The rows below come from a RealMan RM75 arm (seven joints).
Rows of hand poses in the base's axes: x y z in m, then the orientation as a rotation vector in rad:
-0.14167, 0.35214, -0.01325, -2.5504, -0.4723, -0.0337
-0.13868, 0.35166, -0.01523, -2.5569, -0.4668, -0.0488
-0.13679, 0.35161, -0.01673, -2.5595, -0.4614, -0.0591
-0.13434, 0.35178, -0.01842, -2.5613, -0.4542, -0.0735
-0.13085, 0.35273, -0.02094, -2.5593, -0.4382, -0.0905
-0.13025, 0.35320, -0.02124, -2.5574, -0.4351, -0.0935
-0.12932, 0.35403, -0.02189, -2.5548, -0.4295, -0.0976
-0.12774, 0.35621, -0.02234, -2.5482, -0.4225, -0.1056
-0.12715, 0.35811, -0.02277, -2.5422, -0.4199, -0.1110
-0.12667, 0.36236, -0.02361, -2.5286, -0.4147, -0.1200
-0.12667, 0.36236, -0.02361, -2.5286, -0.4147, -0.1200
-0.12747, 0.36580, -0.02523, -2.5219, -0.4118, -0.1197
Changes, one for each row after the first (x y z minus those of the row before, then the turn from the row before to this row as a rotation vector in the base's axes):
0.00299, -0.00048, -0.00198, -0.0037, -0.0103, -0.0078
0.00189, -0.00005, -0.00150, -0.0005, -0.0064, -0.0062
0.00245, 0.00017, -0.00169, 0.0009, -0.0088, -0.0081
0.00349, 0.00095, -0.00252, 0.0061, -0.0083, -0.0143
0.00060, 0.00047, -0.00030, 0.0026, -0.0012, -0.0025
0.00093, 0.00083, -0.00065, 0.0038, -0.0014, -0.0044
0.00158, 0.00218, -0.00045, 0.0082, -0.0034, -0.0055
0.00059, 0.00190, -0.00043, 0.0067, -0.0027, -0.0020
0.00048, 0.00425, -0.00084, 0.0149, -0.0039, -0.0035
0.00000, 0.00000, 0.00000, 0.0000, 0.0000, 0.0000
-0.00080, 0.00344, -0.00162, 0.0070, 0.0015, -0.0009

